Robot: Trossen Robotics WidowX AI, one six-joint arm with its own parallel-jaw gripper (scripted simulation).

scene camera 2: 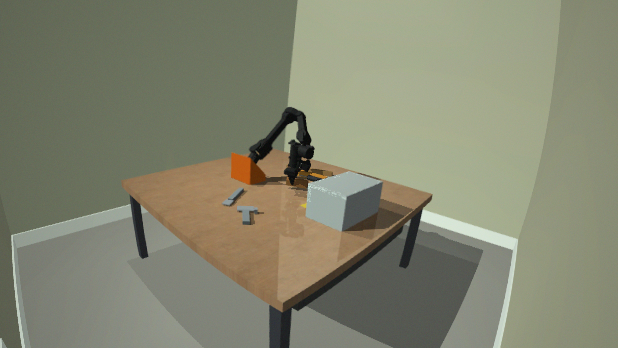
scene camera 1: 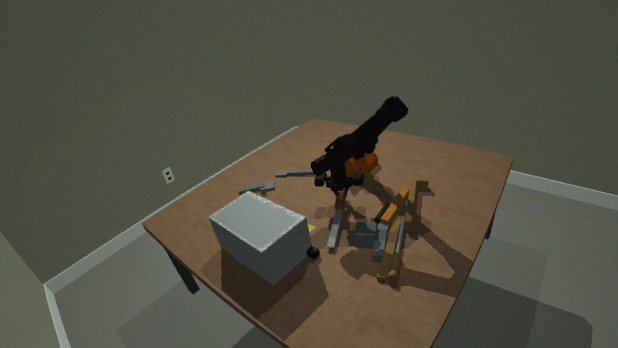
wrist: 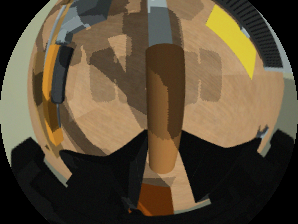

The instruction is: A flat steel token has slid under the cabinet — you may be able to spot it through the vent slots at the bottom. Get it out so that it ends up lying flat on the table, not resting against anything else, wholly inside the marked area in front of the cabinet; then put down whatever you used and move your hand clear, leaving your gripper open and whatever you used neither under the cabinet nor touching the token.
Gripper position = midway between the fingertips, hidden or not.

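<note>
You'd see my gripper (scene camera 1: 341, 196) from out in the scene, and the wrist view has the gripper too (wrist: 161, 132).
</note>
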